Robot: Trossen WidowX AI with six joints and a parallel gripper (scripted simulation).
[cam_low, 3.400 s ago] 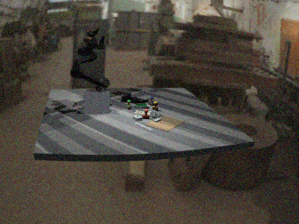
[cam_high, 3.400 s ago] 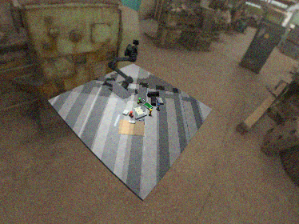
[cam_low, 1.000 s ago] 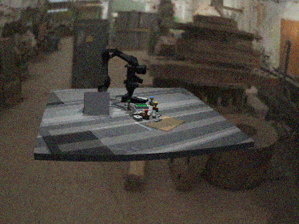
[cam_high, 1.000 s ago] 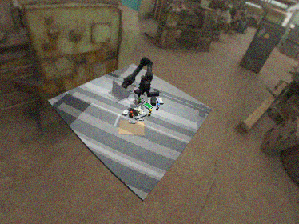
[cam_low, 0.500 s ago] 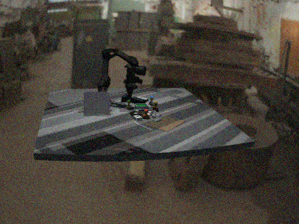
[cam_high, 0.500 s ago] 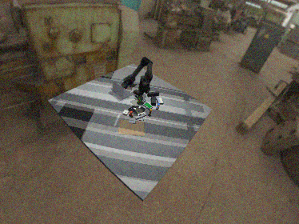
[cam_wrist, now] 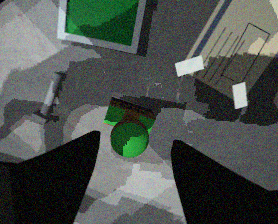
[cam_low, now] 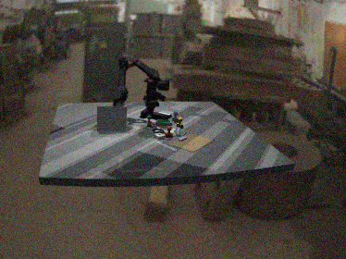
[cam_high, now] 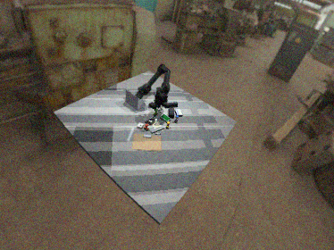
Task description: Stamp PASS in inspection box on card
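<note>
My gripper tip is now 5 cm above the pass stamp and 1 cm past it. Round my gripper tip: dark block (14 cm to the left, 7 cm ahead, 5 cm below); green ink pad (9 cm ahead, 7 cm below, 5 cm to the left); cream card (9 cm ahead, 7 cm to the right, 7 cm below).
</note>
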